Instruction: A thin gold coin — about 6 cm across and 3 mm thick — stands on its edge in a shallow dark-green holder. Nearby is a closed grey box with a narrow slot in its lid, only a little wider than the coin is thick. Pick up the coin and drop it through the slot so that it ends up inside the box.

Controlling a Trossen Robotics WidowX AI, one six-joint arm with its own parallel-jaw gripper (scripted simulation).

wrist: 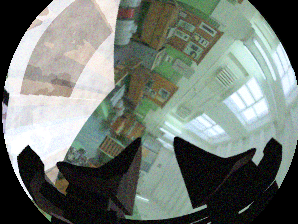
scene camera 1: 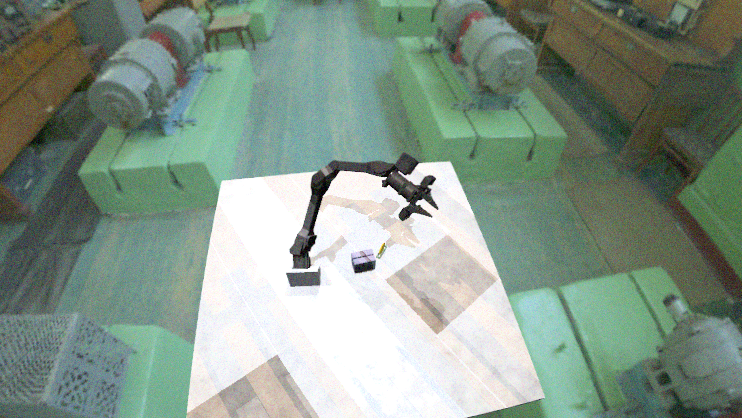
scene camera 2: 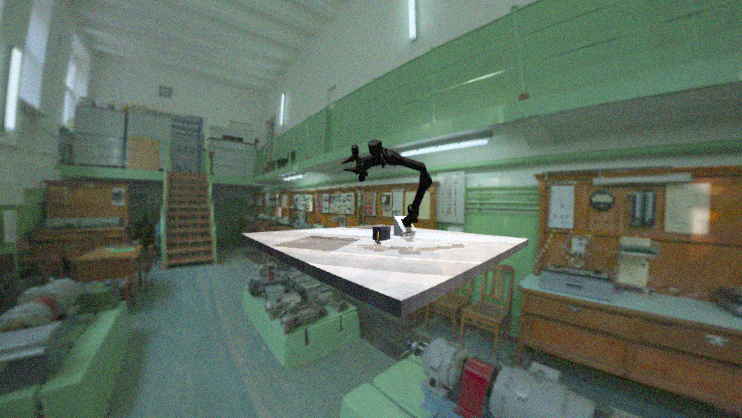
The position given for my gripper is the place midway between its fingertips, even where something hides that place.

I see my gripper (scene camera 1: 435, 213).
My gripper shows as well in the wrist view (wrist: 157, 141).
